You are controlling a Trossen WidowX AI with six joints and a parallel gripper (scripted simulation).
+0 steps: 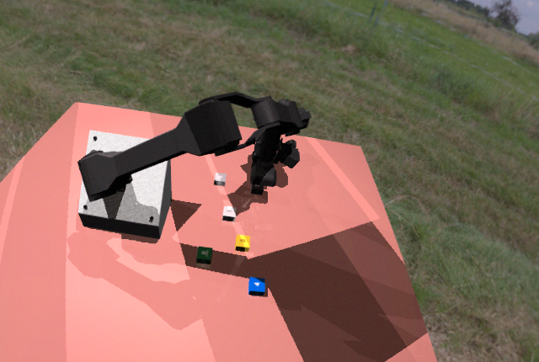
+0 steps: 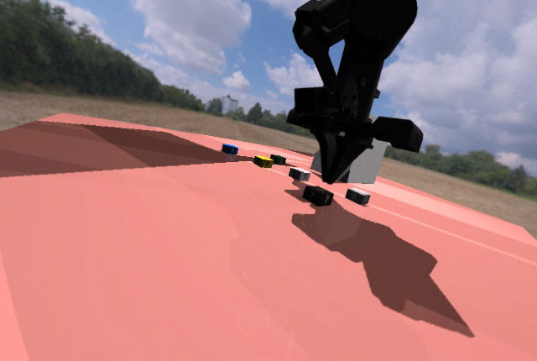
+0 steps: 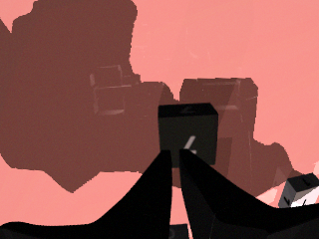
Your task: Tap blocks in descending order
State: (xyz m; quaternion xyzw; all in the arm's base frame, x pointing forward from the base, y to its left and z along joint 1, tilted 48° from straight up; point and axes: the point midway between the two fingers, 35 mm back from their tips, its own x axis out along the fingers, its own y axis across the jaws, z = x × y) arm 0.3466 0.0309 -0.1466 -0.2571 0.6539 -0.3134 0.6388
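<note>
Right now my gripper tip is 2 cm above the black block marked 7 and 1 cm to the left of it. From my gripper tip the other things lie so: grey block marked 0 (11 cm behind, 2 cm below, 1 cm to the left); then yellow block marked 3 (20 cm to the right, 4 cm behind, 2 cm below); then white block marked 1 (11 cm to the right, 8 cm behind, 2 cm below).
</note>
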